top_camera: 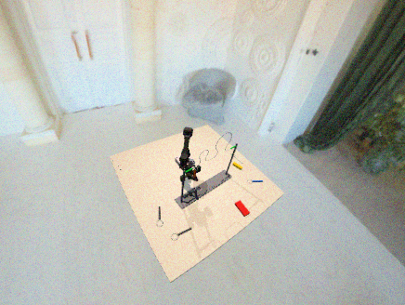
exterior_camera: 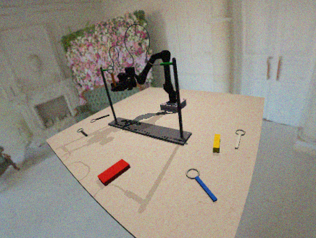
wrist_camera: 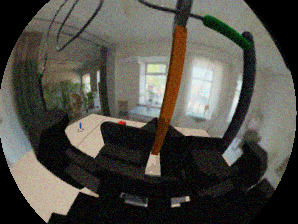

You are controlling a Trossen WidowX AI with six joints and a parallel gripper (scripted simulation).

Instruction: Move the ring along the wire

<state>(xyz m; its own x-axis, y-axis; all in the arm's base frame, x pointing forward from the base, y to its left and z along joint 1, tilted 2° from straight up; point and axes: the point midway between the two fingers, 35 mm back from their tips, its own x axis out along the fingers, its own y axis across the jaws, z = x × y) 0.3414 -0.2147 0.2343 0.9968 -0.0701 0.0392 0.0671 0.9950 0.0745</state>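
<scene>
The orange-handled ring is 40 mm behind my gripper tip and 80 mm above it. Also, from my gripper tip: red block: 340 mm ahead, 250 mm to the left, 260 mm below; yellow block: 630 mm to the left, 260 mm below; blue-handled ring: 240 mm ahead, 600 mm to the left, 270 mm below.
</scene>
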